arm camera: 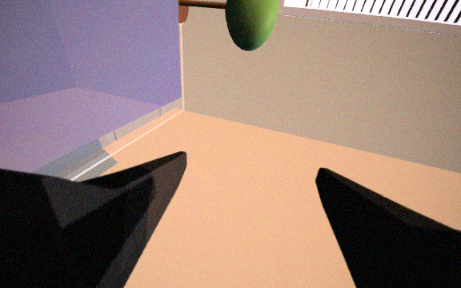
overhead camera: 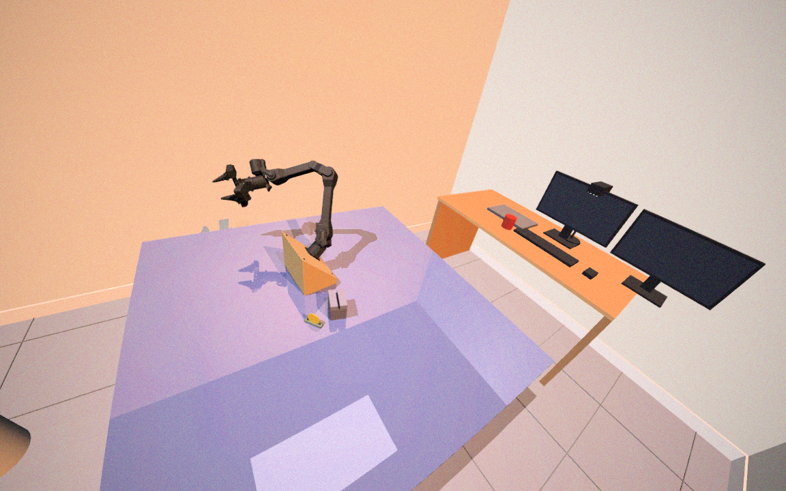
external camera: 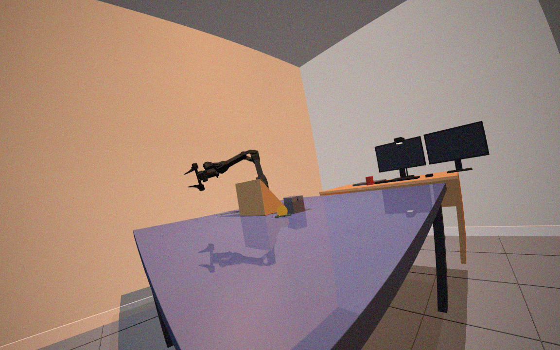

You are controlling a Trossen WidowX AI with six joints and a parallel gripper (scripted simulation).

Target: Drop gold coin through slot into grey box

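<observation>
Now: gripper tip 64 cm short of the gold coin, 23 cm above it and 21 cm to the right of it.
</observation>
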